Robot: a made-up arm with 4 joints. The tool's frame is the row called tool.
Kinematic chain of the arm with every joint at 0, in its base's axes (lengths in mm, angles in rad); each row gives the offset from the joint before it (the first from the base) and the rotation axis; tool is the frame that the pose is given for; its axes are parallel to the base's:
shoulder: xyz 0 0 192 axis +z
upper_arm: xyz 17 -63 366 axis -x
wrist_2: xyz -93 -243 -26 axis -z
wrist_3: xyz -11 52 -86 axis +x
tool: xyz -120 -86 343
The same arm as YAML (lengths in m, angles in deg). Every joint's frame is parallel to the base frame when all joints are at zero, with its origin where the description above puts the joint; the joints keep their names.
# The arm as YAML. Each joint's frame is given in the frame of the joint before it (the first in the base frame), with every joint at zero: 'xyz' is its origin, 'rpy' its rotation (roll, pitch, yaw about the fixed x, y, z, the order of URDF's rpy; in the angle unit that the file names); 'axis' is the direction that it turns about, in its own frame. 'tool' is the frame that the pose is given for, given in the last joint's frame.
units:
  length: m
  angle: deg
joints:
  - name: shoulder
    type: revolute
    origin:
      xyz: [0.0, 0.0, 0.192]
      rpy: [0.0, 0.0, 0.0]
    axis: "+z"
  - name: upper_arm
    type: revolute
    origin:
      xyz: [0.017, -0.063, 0.366]
      rpy: [0.0, 0.0, 0.0]
    axis: "-x"
  - name: wrist_2
    type: revolute
    origin:
      xyz: [-0.093, -0.243, -0.026]
      rpy: [0.0, 0.0, 0.0]
    axis: "-z"
  - name: wrist_3
    type: revolute
    origin:
      xyz: [-0.011, 0.052, -0.086]
      rpy: [0.0, 0.0, 0.0]
    axis: "+x"
tool:
  origin:
    xyz: [-0.12, -0.086, 0.343]
    rpy: [0.0, 0.0, 0.0]

